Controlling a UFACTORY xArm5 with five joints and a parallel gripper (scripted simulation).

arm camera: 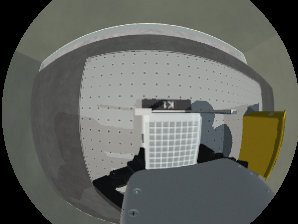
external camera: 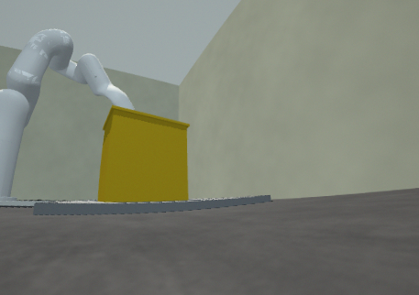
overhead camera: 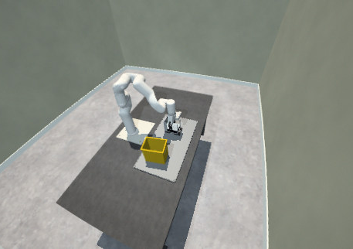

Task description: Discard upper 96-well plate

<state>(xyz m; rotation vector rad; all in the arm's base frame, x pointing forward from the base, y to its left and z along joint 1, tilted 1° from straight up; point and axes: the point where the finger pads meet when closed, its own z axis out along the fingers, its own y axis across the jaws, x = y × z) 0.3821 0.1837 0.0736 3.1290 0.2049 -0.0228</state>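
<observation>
Now: hand 80 mm short of the K1 label, 10 mm to the right of it and 60 mm above it. Round my hand: yellow plastics bin W1: 20 mm ahead, 330 mm to the right, 20 mm above; 96-well plate: 10 mm below.
</observation>
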